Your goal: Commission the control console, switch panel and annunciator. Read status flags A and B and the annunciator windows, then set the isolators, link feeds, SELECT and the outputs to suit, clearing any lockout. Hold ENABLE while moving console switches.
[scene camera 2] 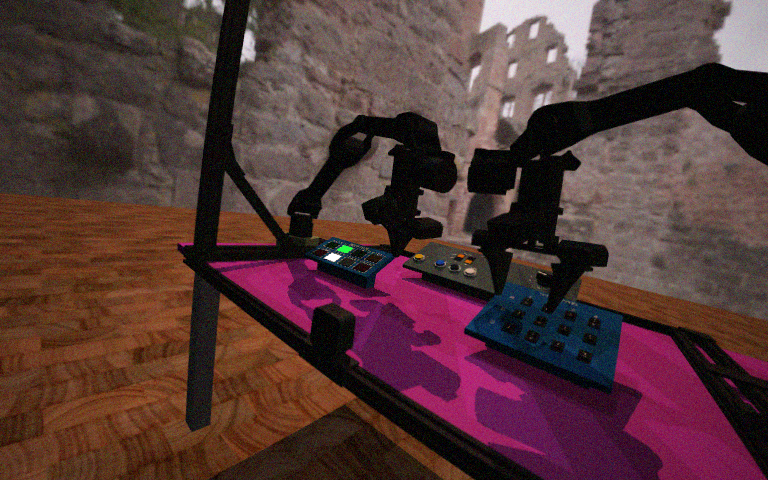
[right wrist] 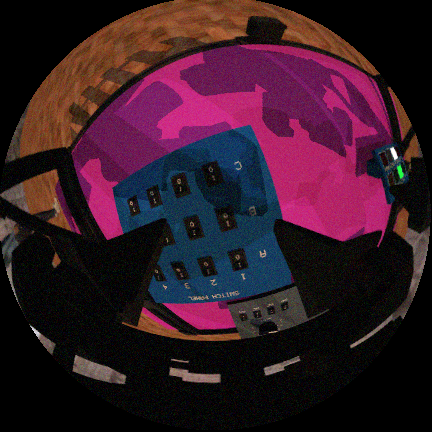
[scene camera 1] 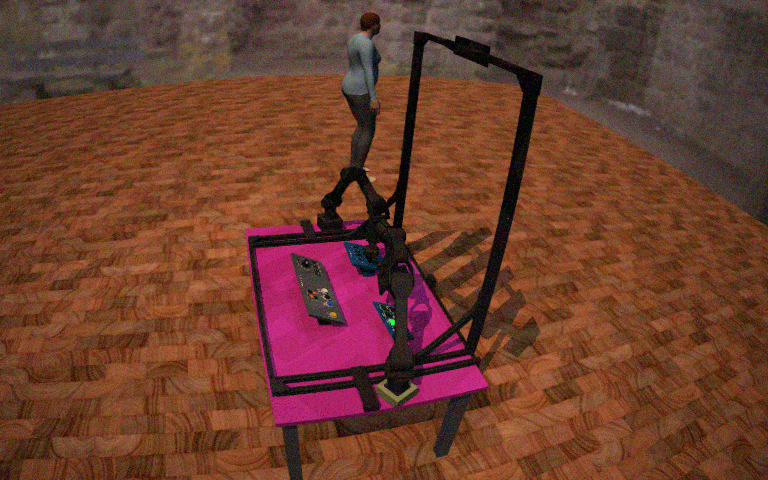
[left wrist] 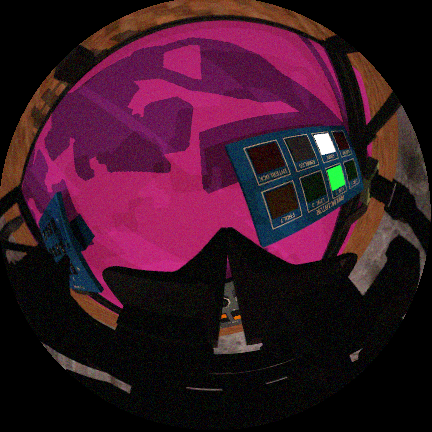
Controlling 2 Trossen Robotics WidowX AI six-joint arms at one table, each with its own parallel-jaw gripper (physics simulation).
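Places are measured from the left arm's base along level axes (x ahead, y left, z up), in centimetres.
Where they show: left gripper, fingertip midpoint: (scene camera 2: pixel 395 256) (right wrist: pixel 389 188) (scene camera 1: pixel 380 294) (left wrist: pixel 225 232); right gripper, fingertip midpoint: (scene camera 2: pixel 522 303) (right wrist: pixel 221 224) (scene camera 1: pixel 370 256) (left wrist: pixel 54 252); left arm's base at its link origin: (scene camera 2: pixel 299 235) (scene camera 1: pixel 397 386) (left wrist: pixel 373 183); right arm's base at its link origin: (scene camera 1: pixel 330 216).
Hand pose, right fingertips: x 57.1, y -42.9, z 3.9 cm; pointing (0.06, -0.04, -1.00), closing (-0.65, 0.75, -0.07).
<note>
Each offset is from my right fingertips to the top centre of the thing. Level surfaces: height alone.
The blue switch panel (scene camera 1: pixel 356 255) (scene camera 2: pixel 543 345) (right wrist: pixel 200 250) has three rows of black rocker switches. My right gripper (scene camera 2: pixel 524 301) (right wrist: pixel 221 224) is open and empty, low over this panel, its fingers hiding some switches. The blue annunciator @(dy +21.4, dx -33.0, dz -0.1 cm) (scene camera 2: pixel 351 263) (left wrist: pixel 300 180) (right wrist: pixel 389 166) has one green window in the link row and one white window lit; the others are dark. My left gripper (scene camera 2: pixel 399 250) (left wrist: pixel 225 232) is shut and empty, between the annunciator and the console. The grey console @(dy +31.8, dx +0.0, dz +2.0 cm) (scene camera 1: pixel 317 288) (scene camera 2: pixel 447 278) (right wrist: pixel 295 310) has coloured buttons, small switches and a black knob; its flags are unreadable.
A black frame (scene camera 1: pixel 512 192) rises along one side of the magenta table @(dz -7.9 cm) (scene camera 1: pixel 305 350). A black block (scene camera 2: pixel 333 331) sits on the table's near rail in scene camera 2. A person (scene camera 1: pixel 360 65) stands beyond the table.
</note>
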